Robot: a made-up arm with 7 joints. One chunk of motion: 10 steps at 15 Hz.
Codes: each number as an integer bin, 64 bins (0 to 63) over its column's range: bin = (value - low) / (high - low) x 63, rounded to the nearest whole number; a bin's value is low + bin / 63 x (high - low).
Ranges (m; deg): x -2.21..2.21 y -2.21..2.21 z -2.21..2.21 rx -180..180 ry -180..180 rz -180..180
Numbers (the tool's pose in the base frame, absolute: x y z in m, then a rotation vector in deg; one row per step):
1: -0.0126 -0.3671 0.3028 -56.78 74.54 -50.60
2: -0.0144 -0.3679 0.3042 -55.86 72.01 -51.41
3: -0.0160 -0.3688 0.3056 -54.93 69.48 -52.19
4: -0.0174 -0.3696 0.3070 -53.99 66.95 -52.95
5: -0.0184 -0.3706 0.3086 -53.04 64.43 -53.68
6: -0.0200 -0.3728 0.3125 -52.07 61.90 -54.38
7: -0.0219 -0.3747 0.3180 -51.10 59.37 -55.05
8: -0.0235 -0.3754 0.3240 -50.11 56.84 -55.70
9: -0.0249 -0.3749 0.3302 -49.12 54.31 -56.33
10: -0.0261 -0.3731 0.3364 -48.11 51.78 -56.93
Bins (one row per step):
1: 31 26 36 22 45 23
2: 31 26 36 22 44 23
3: 31 26 36 22 44 22
4: 31 26 36 22 43 22
5: 31 26 36 22 43 22
6: 31 26 36 22 42 22
7: 31 26 36 23 42 22
8: 31 26 36 23 41 22
9: 31 26 36 23 41 22
10: 31 26 36 23 41 22

